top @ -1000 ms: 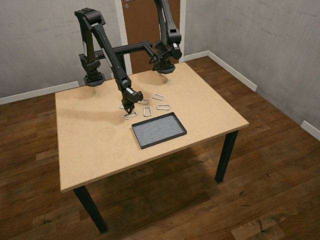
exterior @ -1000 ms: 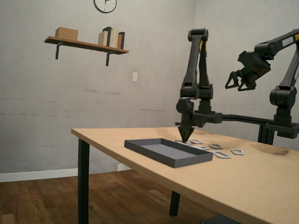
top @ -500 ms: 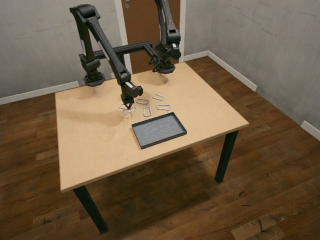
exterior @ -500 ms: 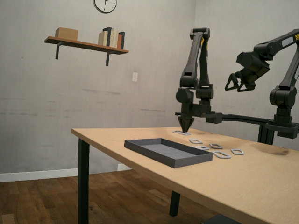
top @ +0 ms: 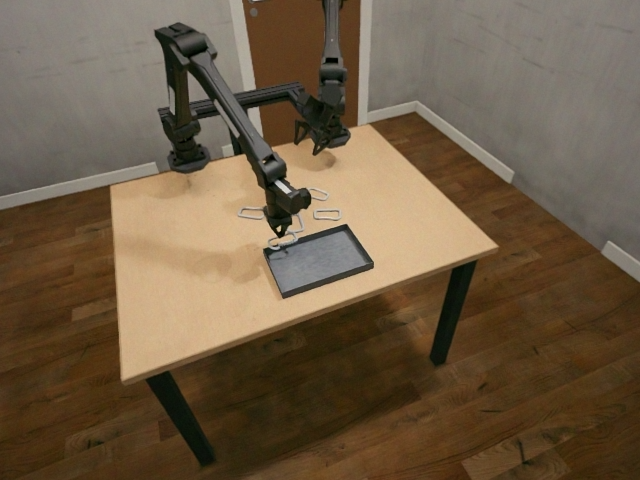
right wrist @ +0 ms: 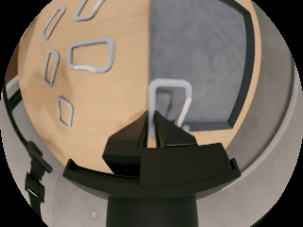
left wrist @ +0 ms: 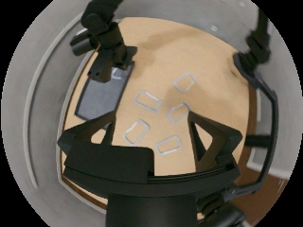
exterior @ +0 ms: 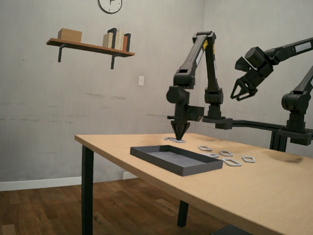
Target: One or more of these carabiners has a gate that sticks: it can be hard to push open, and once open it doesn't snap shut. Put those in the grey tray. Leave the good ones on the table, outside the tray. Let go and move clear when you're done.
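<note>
Right now the grey tray is 100 mm to the left of my right hand, 80 mm ahead of it and 60 mm below it.
</note>
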